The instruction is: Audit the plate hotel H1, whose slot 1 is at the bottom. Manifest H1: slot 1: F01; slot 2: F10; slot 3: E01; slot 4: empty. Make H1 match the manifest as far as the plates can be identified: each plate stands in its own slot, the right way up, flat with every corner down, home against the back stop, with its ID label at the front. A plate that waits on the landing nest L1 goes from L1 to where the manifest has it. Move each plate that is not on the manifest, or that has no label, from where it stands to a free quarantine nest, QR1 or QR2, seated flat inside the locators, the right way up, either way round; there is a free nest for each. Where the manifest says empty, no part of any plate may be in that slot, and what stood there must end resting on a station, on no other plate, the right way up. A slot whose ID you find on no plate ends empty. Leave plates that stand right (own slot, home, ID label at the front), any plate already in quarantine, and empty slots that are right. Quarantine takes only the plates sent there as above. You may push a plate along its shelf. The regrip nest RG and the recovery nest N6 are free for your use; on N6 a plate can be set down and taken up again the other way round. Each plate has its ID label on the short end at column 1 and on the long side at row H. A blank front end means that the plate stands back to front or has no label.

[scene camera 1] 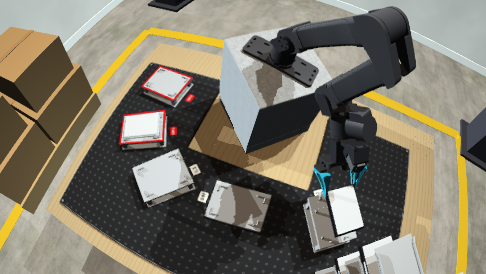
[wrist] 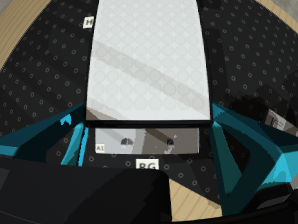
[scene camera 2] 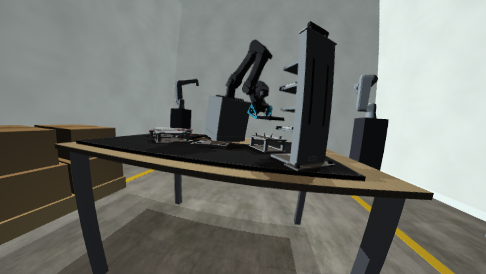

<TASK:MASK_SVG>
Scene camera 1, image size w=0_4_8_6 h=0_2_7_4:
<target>gripper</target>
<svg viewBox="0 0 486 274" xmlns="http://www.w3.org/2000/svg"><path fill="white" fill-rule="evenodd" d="M367 164L363 171L357 173L356 179L354 171L350 171L351 184L354 185L354 188L356 188L360 178L367 169ZM330 154L319 156L320 164L314 165L314 171L321 184L325 198L328 195L331 179L327 169L342 165L344 171L350 170L347 161L335 163L330 159Z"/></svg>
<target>white plate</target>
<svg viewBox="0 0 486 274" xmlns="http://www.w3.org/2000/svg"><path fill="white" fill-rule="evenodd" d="M160 114L151 113L126 117L124 139L159 136Z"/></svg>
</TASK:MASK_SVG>
